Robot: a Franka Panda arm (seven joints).
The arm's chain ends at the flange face. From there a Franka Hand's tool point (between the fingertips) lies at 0.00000 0.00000 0.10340 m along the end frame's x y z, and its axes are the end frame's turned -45 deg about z.
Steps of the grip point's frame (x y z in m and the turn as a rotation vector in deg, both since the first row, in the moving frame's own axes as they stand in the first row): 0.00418, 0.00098, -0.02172, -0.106, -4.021, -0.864; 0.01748, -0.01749, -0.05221, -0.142, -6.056, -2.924; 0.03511, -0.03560, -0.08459, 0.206, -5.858, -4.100; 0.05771, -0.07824, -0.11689, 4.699, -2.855, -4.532
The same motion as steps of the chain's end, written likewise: 0.00860, -0.00756, -0.02147, -2.918, -2.768, -0.864; 0.00732, -0.03281, -0.05163, -4.383, -4.182, -2.924; 0.00711, -0.05747, -0.08405, -3.997, -4.288, -4.100; -0.00481, -0.09416, -0.11641, 1.304, -5.341, -4.532
